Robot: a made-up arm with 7 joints. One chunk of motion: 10 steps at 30 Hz.
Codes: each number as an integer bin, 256 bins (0 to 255) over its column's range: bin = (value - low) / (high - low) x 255, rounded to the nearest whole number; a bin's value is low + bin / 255 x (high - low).
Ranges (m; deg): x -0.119..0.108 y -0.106..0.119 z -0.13..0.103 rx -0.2..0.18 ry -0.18..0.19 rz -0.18..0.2
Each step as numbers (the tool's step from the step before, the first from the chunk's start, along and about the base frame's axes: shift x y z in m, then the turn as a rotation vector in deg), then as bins.
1 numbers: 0.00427 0.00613 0.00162 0.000 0.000 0.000
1 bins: 138 127 144 134 124 121
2 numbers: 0.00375 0.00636 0.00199 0.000 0.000 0.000
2 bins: 138 127 144 134 124 121
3 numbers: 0.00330 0.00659 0.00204 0.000 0.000 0.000
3 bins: 137 128 145 134 124 121
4 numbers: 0.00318 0.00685 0.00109 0.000 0.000 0.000
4 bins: 137 128 143 134 124 121
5 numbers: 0.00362 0.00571 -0.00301 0.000 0.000 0.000
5 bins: 138 127 139 134 124 121
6 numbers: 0.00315 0.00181 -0.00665 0.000 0.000 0.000
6 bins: 137 122 135 134 124 121
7 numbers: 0.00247 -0.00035 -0.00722 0.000 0.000 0.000
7 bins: 136 120 134 134 124 121
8 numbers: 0.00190 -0.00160 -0.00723 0.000 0.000 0.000
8 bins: 136 118 134 134 124 121
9 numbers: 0.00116 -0.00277 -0.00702 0.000 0.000 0.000
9 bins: 135 117 135 134 124 121
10 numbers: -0.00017 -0.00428 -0.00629 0.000 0.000 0.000
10 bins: 133 115 135 134 124 121
